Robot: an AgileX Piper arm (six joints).
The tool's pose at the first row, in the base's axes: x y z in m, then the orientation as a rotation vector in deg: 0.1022 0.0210 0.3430 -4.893 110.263 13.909
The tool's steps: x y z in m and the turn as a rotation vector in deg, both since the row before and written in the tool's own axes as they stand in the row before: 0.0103 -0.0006 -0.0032 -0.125 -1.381 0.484; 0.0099 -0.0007 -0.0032 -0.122 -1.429 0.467; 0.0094 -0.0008 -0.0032 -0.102 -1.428 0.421; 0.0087 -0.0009 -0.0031 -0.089 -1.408 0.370; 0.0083 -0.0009 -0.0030 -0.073 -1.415 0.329; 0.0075 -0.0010 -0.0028 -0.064 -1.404 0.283; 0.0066 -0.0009 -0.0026 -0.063 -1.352 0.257; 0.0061 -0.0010 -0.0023 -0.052 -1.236 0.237; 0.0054 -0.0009 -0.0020 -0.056 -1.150 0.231; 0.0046 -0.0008 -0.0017 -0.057 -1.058 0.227; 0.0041 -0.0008 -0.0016 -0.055 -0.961 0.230; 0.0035 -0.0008 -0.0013 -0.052 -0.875 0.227
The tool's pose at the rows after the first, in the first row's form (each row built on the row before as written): 0.0957 0.0203 0.3344 -4.325 108.916 14.352; 0.0895 0.0196 0.3260 -3.769 107.518 14.776; 0.0837 0.0189 0.3179 -3.246 106.118 15.144; 0.0784 0.0182 0.3103 -2.768 104.734 15.461; 0.0734 0.0176 0.3030 -2.318 103.341 15.730; 0.0690 0.0169 0.2963 -1.908 101.956 15.955; 0.0652 0.0163 0.2903 -1.530 100.620 16.158; 0.0619 0.0157 0.2846 -1.181 99.399 16.338; 0.0591 0.0152 0.2795 -0.855 98.262 16.517; 0.0568 0.0148 0.2751 -0.548 97.215 16.695; 0.0548 0.0144 0.2711 -0.253 96.264 16.876; 0.0532 0.0140 0.2677 0.028 95.398 17.054
